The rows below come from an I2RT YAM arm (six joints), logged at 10 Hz.
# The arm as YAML. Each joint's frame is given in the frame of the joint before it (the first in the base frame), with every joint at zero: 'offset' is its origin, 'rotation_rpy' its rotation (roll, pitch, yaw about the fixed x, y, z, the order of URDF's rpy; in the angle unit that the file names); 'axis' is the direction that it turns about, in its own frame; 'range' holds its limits. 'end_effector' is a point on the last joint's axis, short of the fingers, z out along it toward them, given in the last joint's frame.
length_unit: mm
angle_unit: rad
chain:
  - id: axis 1
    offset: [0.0, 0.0, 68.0]
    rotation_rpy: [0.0, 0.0, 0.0]
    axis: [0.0, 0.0, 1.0]
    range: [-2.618, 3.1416]
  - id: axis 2
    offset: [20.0, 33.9, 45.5]
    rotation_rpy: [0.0, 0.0, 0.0]
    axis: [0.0, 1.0, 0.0]
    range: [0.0, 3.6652]
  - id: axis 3
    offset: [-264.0, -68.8, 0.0]
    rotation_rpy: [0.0, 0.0, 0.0]
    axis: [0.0, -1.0, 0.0]
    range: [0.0, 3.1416]
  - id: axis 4
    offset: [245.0, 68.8, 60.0]
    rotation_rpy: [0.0, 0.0, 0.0]
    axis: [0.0, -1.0, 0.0]
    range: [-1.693, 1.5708]
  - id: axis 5
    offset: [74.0, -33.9, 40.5]
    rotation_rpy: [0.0, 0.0, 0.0]
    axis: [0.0, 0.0, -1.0]
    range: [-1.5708, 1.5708]
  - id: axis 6
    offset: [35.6, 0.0, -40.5]
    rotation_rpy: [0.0, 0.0, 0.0]
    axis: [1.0, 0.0, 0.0]
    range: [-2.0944, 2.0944]
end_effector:
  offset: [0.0, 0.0, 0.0]
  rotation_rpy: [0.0, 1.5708, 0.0]
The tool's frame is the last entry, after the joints.
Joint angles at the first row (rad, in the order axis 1, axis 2, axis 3, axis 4, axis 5, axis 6):
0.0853, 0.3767, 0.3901, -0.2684, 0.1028, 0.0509
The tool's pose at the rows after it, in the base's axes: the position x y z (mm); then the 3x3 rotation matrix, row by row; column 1 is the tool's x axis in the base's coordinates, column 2 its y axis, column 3 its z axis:
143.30, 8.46, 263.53; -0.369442, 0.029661, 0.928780; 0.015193, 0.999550, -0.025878; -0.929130, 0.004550, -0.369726
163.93, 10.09, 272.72; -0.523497, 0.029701, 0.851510; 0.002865, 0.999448, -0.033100; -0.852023, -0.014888, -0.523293
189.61, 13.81, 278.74; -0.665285, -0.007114, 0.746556; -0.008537, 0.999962, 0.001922; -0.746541, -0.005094, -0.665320
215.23, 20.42, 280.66; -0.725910, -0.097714, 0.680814; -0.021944, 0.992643, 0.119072; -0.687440, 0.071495, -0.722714
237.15, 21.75, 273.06; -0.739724, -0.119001, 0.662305; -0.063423, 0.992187, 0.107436; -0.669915, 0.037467, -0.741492
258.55, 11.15, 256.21; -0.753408, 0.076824, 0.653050; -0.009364, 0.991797, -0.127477; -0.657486, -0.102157, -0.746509
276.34, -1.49, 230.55; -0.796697, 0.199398, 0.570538; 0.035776, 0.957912, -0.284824; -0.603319, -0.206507, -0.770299
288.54, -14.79, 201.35; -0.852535, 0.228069, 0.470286; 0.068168, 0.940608, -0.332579; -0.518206, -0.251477, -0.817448
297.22, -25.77, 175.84; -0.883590, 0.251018, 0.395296; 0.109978, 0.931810, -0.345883; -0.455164, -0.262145, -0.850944
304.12, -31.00, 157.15; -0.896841, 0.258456, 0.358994; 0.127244, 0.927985, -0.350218; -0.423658, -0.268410, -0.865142
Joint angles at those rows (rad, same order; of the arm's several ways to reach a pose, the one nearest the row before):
0.0849, 0.5518, 0.5205, -0.3496, 0.1047, 0.0467
0.0841, 0.7250, 0.6510, -0.4801, 0.1047, 0.0471
0.0841, 0.9100, 0.7883, -0.6079, 0.0608, 0.0475
0.0845, 1.0515, 0.8799, -0.6380, -0.0612, 0.0395
0.0837, 1.1515, 0.9104, -0.5957, -0.0517, -0.0013
0.0666, 1.2491, 0.9092, -0.5198, 0.1715, 0.0414
0.0338, 1.3659, 0.9092, -0.4851, 0.3088, 0.0658
-0.0109, 1.4803, 0.9093, -0.4744, 0.3336, 0.0624
-0.0475, 1.5776, 0.9093, -0.4522, 0.3328, 0.0719
-0.0635, 1.6497, 0.9092, -0.4160, 0.3328, 0.0742

